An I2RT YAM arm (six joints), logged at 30 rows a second.
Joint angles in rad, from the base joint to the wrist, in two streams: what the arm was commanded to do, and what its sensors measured. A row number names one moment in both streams.
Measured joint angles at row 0:
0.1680 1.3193 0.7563 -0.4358 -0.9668 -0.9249
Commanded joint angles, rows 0 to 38:
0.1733 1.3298 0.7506 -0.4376 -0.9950 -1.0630
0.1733 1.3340 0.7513 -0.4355 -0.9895 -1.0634
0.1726 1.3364 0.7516 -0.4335 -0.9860 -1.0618
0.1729 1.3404 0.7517 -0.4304 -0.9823 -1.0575
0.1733 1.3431 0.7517 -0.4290 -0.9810 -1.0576
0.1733 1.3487 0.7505 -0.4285 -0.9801 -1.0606
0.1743 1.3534 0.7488 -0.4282 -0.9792 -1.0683
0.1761 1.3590 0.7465 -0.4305 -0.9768 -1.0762
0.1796 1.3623 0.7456 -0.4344 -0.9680 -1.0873
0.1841 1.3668 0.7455 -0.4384 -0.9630 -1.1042
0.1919 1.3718 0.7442 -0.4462 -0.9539 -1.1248
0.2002 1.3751 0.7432 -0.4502 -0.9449 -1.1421
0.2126 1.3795 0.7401 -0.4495 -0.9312 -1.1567
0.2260 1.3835 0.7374 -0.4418 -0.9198 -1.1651
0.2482 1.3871 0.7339 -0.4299 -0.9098 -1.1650
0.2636 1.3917 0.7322 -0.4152 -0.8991 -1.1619
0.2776 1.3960 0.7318 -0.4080 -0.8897 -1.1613
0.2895 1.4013 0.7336 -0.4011 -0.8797 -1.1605
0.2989 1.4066 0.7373 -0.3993 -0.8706 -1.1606
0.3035 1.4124 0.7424 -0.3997 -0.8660 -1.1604
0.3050 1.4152 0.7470 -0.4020 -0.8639 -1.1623
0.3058 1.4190 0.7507 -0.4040 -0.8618 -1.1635
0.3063 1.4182 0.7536 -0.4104 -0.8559 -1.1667
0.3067 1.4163 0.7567 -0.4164 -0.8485 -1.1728
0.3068 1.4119 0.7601 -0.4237 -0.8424 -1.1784
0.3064 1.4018 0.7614 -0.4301 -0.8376 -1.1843
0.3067 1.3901 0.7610 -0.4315 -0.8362 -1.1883
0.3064 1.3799 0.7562 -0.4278 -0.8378 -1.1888
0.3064 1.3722 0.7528 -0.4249 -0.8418 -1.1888
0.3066 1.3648 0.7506 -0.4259 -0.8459 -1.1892
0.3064 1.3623 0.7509 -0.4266 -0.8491 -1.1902
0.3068 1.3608 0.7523 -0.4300 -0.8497 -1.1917
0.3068 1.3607 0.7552 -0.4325 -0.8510 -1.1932
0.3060 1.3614 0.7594 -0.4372 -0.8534 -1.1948
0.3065 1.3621 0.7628 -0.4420 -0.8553 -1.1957
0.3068 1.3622 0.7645 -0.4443 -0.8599 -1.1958
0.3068 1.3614 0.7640 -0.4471 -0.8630 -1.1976
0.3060 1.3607 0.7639 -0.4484 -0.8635 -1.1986
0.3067 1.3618 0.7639 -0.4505 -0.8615 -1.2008
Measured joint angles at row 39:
0.3008 1.3937 0.7383 -0.4580 -0.8139 -1.1782
